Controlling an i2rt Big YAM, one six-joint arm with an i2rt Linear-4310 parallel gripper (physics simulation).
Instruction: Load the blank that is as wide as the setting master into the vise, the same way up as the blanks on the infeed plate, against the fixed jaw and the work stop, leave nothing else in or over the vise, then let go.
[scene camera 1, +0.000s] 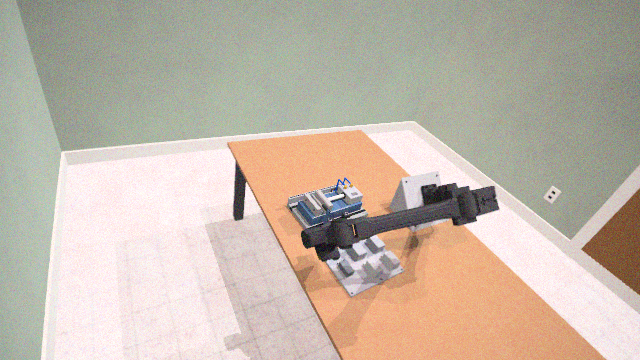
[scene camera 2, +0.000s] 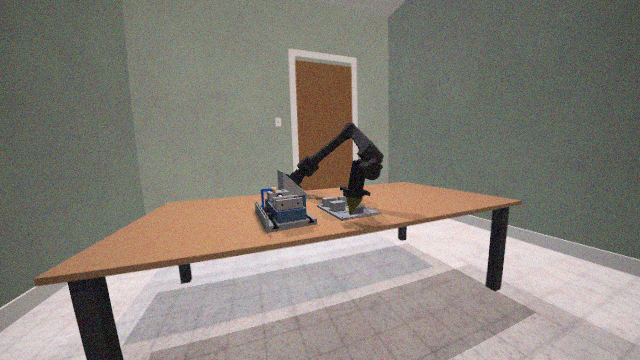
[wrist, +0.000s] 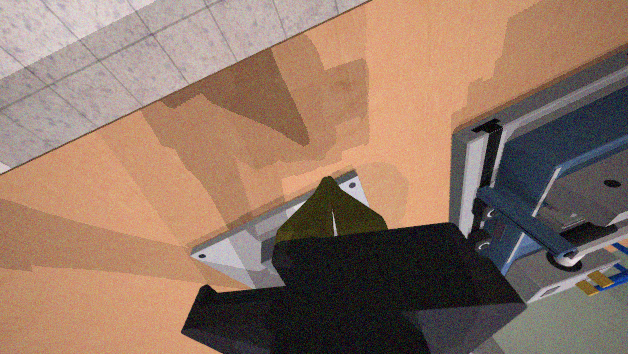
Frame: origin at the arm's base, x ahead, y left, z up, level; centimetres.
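Seen in the pictures: gripper, fingertip midpoint: (scene camera 1: 320, 259) (scene camera 2: 350, 214) (wrist: 328, 182); arm's base, link origin: (scene camera 1: 429, 197) (scene camera 2: 292, 182).
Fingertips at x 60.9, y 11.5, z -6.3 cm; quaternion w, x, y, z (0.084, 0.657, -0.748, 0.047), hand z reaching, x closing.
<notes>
Pixels of each thing's middle, then the offset from my fingertips to it. "*": a spot on its surface instead. Level surfaces: height alone.
- infeed plate, surface spot: (wrist: 216, 258) (scene camera 1: 353, 290) (scene camera 2: 374, 211) * dx -5.9, dy +14.4, dz -1.7 cm
- near-edge blank, body centre: (scene camera 1: 346, 268) dx -7.2, dy +6.2, dz -0.5 cm
- back blank, body centre: (scene camera 1: 375, 243) (scene camera 2: 328, 201) dx -24.4, dy +0.1, dz +0.1 cm
- grey vise, body centre: (wrist: 558, 215) (scene camera 1: 330, 202) (scene camera 2: 282, 205) dx -16.0, dy -23.8, dz +2.4 cm
- wooden table, surface height: dz -2.6 cm
My gripper (scene camera 2: 353, 213) (wrist: 328, 182) is shut with nothing between its olive fingertips, low over the infeed plate (scene camera 1: 352, 291) (scene camera 2: 373, 213) (wrist: 216, 258). In scene camera 1 its fingertips are hidden. Several grey blanks stand on the plate, among them a near-edge blank (scene camera 1: 345, 268), a blank (scene camera 1: 356, 252) behind it and a back blank (scene camera 1: 375, 244). The fingers and gripper body hide much of the plate in the wrist view. The blue and grey vise (scene camera 1: 311, 213) (scene camera 2: 291, 215) (wrist: 530, 135) stands beside the plate. I cannot tell the setting master or the blanks' widths.
Blue hoses (scene camera 1: 343, 183) (wrist: 614, 280) rise at the vise's rear end. A grey slanted panel (scene camera 1: 411, 189) (scene camera 2: 287, 181) stands by the arm's base. The wooden table (scene camera 1: 345, 155) (scene camera 2: 200, 235) has its near edge close to the plate.
</notes>
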